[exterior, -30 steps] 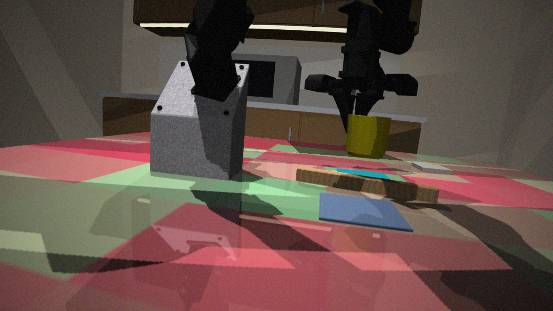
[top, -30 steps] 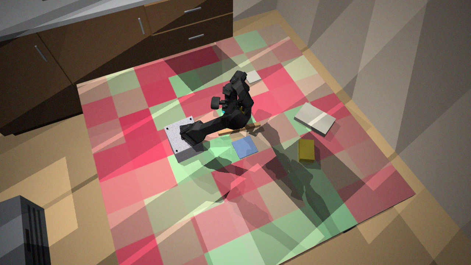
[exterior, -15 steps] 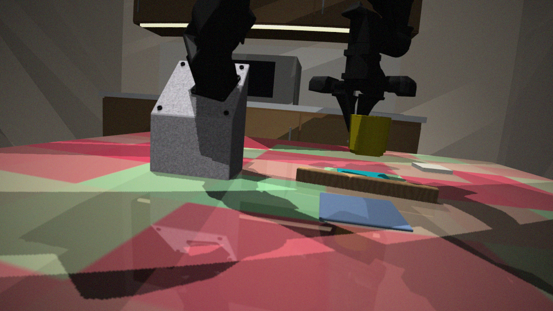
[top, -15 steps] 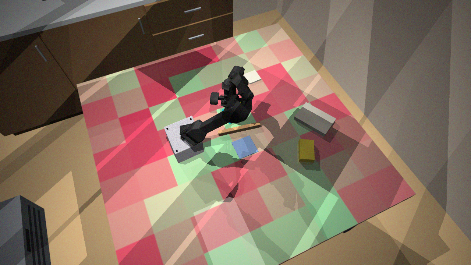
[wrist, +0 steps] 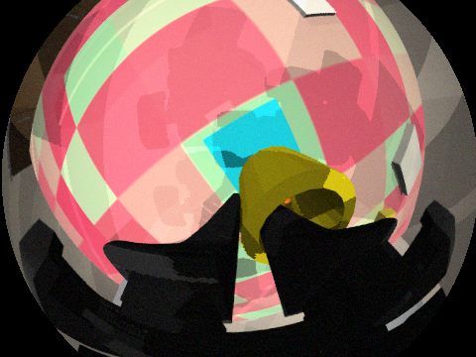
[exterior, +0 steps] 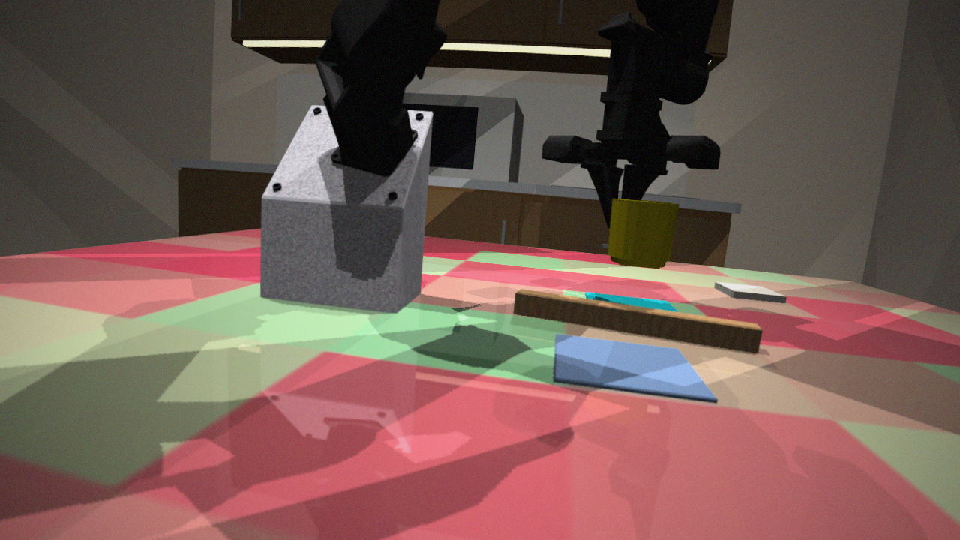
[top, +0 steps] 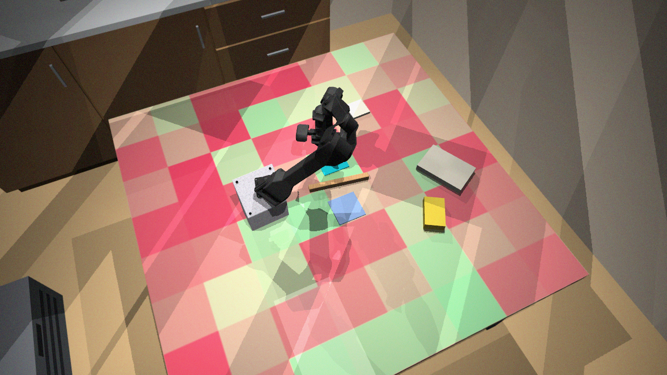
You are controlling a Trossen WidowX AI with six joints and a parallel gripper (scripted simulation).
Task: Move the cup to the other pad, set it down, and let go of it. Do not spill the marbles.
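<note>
Now: gripper tip 30 mm short of the cyan pad and 100 mm above it. From my gripper tip the other things lie so: cup (20 mm ahead, 10 mm to the right); then orange marble (30 mm ahead, 30 mm to the right, 20 mm below); then wooden bar (20 mm ahead, 100 mm to the right, 90 mm below).
</note>
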